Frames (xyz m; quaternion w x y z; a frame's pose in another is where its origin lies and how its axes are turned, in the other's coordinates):
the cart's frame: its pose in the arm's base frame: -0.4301 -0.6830 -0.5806 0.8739 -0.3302 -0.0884 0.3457
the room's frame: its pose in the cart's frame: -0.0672 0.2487 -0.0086 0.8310 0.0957 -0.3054 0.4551
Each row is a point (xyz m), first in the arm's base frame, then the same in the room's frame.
Working: the arm's base frame: its pose in the room's frame: 0.3626 -1.0002 0.3858 0.5734 0.1254 0.1570 -0.7942

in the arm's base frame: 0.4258 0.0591 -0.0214
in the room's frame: 0.2868 -1.3802 0.1984
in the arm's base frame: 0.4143 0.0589 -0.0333
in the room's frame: 0.2904 -1.3654 0.1919
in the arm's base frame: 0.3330 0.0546 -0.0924
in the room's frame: 0.3127 -1.2701 0.1688
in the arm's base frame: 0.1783 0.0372 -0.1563
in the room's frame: 0.3455 -1.1050 0.1706
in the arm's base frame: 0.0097 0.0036 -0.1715
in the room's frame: 0.3663 -0.9423 0.2241
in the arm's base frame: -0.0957 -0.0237 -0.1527
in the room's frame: 0.3727 -0.8498 0.2842
